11 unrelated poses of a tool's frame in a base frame.
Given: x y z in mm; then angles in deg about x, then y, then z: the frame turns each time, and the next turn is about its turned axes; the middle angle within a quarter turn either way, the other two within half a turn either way.
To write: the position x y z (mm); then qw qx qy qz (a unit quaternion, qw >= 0). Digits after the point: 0 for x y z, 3 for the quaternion.
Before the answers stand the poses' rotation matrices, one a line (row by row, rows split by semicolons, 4 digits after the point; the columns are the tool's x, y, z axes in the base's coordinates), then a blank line. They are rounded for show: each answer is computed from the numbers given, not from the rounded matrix.
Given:
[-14 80 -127 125.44 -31.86 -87.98]
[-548 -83 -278 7.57 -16.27 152.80]
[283 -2 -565 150.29 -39.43 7.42]
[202 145 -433 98.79 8.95 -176.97]
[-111 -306 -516 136.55 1.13 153.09]
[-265 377 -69 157.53 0.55 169.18]
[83 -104 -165 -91.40 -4.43 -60.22]
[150 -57 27 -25.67 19.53 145.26]
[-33 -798 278 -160.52 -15.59 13.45]
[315 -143 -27 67.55 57.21 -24.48]
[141 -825 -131 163.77 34.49 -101.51]
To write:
0.0299 0.8488 -0.5278; 0.5643 -0.4502 -0.6920; -0.8250 -0.2772 -0.4925
-0.8538 -0.4388 -0.2802; 0.4859 -0.8648 -0.1265; -0.1868 -0.2441 0.9516
0.7659 -0.0997 -0.6351; -0.4243 -0.8206 -0.3828; -0.4830 0.5627 -0.6709
-0.9864 0.0522 0.1556; -0.1455 0.1607 -0.9762; -0.0760 -0.9856 -0.1510
-0.8915 -0.4525 0.0197; -0.3407 0.6412 -0.6876; 0.2985 -0.6197 -0.7258
-0.9822 -0.1877 0.0096; -0.1771 0.9070 -0.3822; 0.0630 -0.3771 -0.9240
0.4952 0.8653 -0.0772; 0.0596 0.0549 0.9967; 0.8667 -0.4982 -0.0244
-0.7745 -0.5371 0.3343; 0.6326 -0.6581 0.4083; 0.0007 0.5277 0.8494
0.9368 -0.2240 -0.2688; -0.1321 -0.9377 0.3212; -0.3240 -0.2654 -0.9081
0.4929 0.2244 0.8407; 0.5489 0.6695 -0.5005; -0.6751 0.7081 0.2068
-0.1645 0.8076 0.5663; 0.9093 0.3467 -0.2304; -0.3824 0.4770 -0.7914

[-14 80 -127 0.148 0.702 0.503 -0.482]
[-548 -83 -278 0.241 -0.122 -0.097 0.958]
[283 -2 -565 0.262 0.902 -0.145 -0.310]
[202 145 -433 0.076 -0.031 0.758 -0.647]
[-111 -306 -516 0.077 0.220 -0.903 0.362]
[-265 377 -69 0.014 0.093 -0.976 0.194]
[83 -104 -165 0.618 -0.605 -0.382 -0.326]
[150 -57 27 0.323 0.092 0.258 0.906]
[-33 -798 278 0.151 -0.972 0.092 0.152]
[315 -143 -27 0.770 0.393 0.492 0.105]
[141 -825 -131 0.313 0.566 0.759 0.081]

